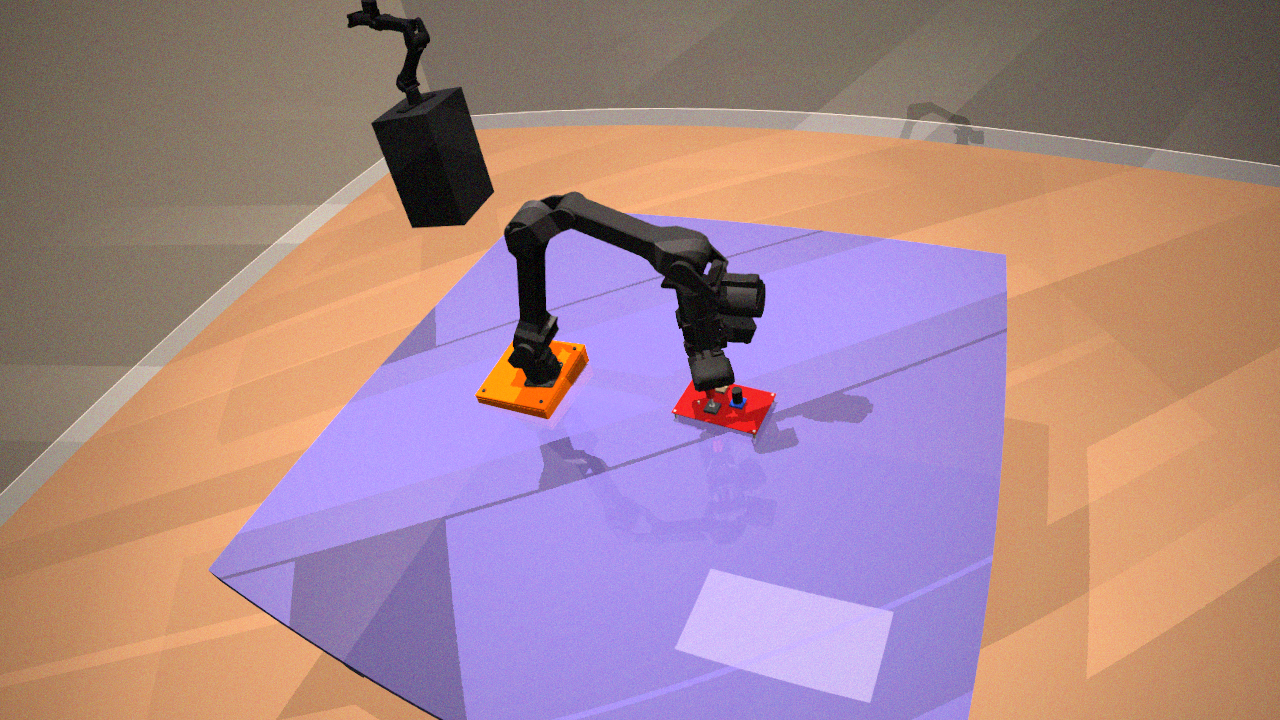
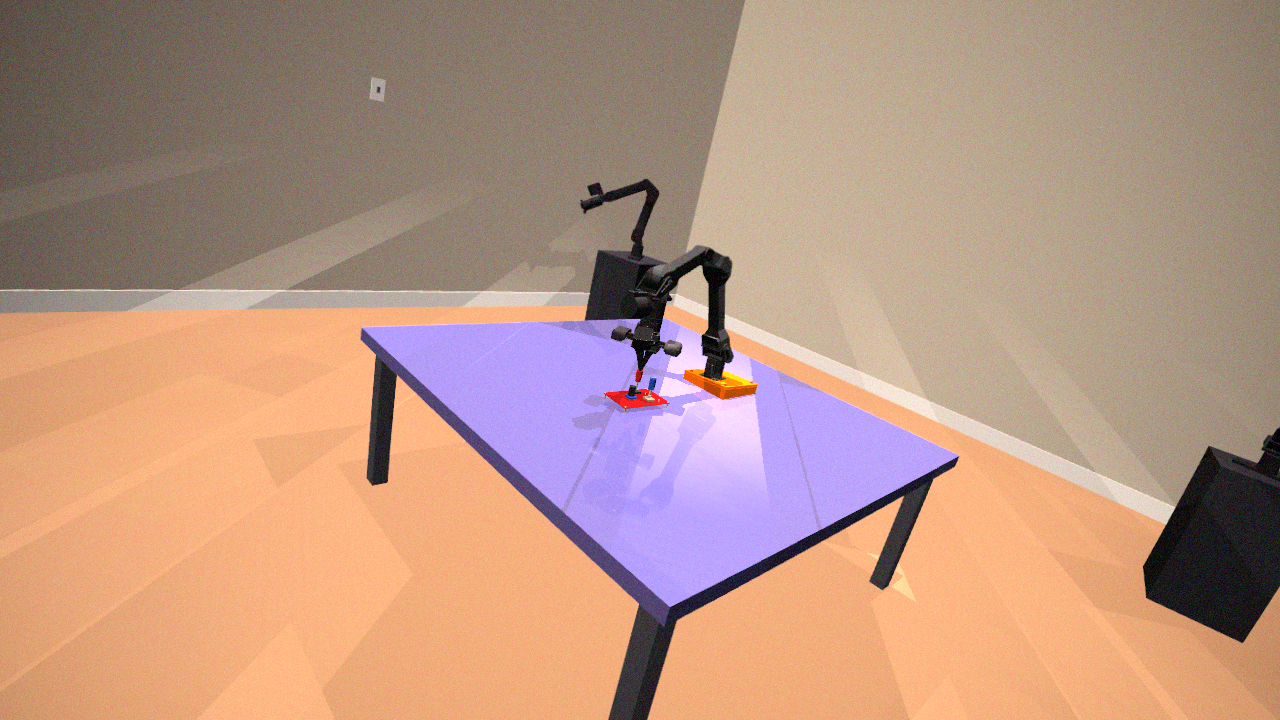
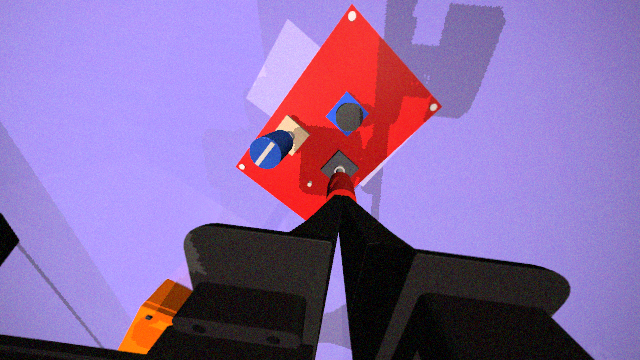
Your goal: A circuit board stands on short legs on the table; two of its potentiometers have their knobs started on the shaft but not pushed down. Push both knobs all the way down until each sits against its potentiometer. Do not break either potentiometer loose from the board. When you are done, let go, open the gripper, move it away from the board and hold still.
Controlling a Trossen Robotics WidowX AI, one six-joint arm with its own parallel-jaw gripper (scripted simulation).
Labels:
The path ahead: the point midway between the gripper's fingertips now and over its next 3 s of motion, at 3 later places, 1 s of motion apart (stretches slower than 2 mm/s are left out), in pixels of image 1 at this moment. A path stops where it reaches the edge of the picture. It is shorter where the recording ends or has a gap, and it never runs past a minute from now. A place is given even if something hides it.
My gripper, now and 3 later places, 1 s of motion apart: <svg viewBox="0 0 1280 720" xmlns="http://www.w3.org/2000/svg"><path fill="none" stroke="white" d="M708 381L709 384L710 388L710 391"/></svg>

